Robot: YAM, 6 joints.
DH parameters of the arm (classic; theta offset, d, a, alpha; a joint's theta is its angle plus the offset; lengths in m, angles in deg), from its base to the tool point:
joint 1: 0 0.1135 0.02 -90
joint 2: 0 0 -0.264 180
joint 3: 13.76 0 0.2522 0
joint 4: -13.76 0 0.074 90
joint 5: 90 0 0 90
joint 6: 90 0.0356 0 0
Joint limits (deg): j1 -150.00..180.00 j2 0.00..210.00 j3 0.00..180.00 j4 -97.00..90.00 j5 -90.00..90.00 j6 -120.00..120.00
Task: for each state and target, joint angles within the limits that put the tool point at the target. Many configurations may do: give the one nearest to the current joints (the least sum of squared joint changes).
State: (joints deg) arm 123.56 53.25 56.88 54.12 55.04 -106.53
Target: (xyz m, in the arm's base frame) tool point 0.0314 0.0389 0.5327
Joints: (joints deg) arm 91.80 42.20 66.29 56.57 66.35 -106.53
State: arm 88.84 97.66 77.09 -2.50 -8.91 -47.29
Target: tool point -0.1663 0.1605 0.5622
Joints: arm 133.61 70.67 94.16 2.19 -15.80 -47.29
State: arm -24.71 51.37 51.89 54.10 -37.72 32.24
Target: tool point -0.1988 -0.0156 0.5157
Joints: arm 10.02 16.17 72.72 62.10 -32.68 32.24
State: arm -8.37 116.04 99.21 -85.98 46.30 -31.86
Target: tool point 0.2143 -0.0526 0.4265
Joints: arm -7.06 82.86 104.46 -96.11 46.56 -31.86
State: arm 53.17 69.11 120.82 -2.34 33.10 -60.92
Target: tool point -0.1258 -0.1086 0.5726
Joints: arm 33.93 26.52 103.12 -17.28 33.96 -60.92
